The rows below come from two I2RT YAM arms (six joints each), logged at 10 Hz.
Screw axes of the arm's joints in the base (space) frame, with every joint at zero. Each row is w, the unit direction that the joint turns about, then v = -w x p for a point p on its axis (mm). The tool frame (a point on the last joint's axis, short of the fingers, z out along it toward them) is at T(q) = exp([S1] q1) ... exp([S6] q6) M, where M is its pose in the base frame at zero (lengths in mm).
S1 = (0, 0, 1, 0, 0, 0)
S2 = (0, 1, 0, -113.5, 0, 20)
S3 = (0, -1, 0, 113.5, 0, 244)
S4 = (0, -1, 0, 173.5, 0, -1)
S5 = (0, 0, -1, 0, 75, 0)
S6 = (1, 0, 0, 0, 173.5, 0)
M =
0 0 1 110.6
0 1 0 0
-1 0 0 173.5
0 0 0 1
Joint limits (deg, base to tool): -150..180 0..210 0..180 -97..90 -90..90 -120..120
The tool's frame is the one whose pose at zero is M.
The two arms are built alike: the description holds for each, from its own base.
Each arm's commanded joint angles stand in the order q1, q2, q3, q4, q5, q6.
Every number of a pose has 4 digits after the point.
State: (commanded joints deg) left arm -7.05 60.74 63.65 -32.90 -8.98 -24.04; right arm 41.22 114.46 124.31 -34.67 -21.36 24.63
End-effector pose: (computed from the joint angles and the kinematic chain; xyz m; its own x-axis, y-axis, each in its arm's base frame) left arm 0.2261 -0.0224 0.3616 -0.4478 -0.3501 -0.8228 -0.2139 0.9354 -0.2816; right arm 0.3357 0.3114 0.4099 -0.6464 -0.0503 -0.7613 -0.6523 0.5540 0.5172
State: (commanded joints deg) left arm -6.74 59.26 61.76 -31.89 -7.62 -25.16; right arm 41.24 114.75 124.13 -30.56 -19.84 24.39
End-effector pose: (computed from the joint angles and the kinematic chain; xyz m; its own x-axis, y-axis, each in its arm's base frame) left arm 0.2214 -0.0214 0.3574 -0.4418 -0.3721 -0.8163 -0.2058 0.9277 -0.3115; right arm 0.3400 0.3141 0.4135 -0.6018 -0.0110 -0.7986 -0.6693 0.5525 0.4967
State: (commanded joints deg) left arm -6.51 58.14 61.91 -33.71 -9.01 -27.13; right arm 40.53 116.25 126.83 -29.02 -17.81 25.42
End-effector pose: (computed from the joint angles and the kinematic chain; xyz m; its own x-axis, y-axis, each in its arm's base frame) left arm 0.2150 -0.0189 0.3592 -0.4309 -0.4041 -0.8068 -0.2465 0.9128 -0.3256; right arm 0.3493 0.3130 0.4201 -0.5774 0.0440 -0.8153 -0.6548 0.5715 0.4946
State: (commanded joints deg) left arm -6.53 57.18 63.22 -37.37 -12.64 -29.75; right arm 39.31 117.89 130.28 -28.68 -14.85 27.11
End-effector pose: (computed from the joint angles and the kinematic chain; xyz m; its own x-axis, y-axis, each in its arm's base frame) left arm 0.2067 -0.0158 0.3643 -0.4114 -0.4403 -0.7981 -0.3212 0.8895 -0.3251; right arm 0.3609 0.3073 0.4276 -0.5590 0.1116 -0.8216 -0.6156 0.6080 0.5014
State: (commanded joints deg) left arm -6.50 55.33 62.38 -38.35 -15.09 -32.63; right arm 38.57 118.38 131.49 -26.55 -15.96 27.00
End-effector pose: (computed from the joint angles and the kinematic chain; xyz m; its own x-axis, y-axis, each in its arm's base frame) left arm 0.1980 -0.0132 0.3639 -0.3745 -0.4813 -0.7925 -0.3724 0.8608 -0.3468; right arm 0.3659 0.3043 0.4346 -0.5290 0.1365 -0.8376 -0.6379 0.5870 0.4985
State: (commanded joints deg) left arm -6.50 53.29 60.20 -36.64 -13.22 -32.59; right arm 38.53 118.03 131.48 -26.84 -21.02 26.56
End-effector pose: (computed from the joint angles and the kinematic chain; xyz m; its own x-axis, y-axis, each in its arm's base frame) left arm 0.1922 -0.0137 0.3603 -0.3682 -0.4858 -0.7927 -0.3388 0.8641 -0.3722; right arm 0.3618 0.3044 0.4370 -0.5441 0.1003 -0.8330 -0.6833 0.5232 0.5093
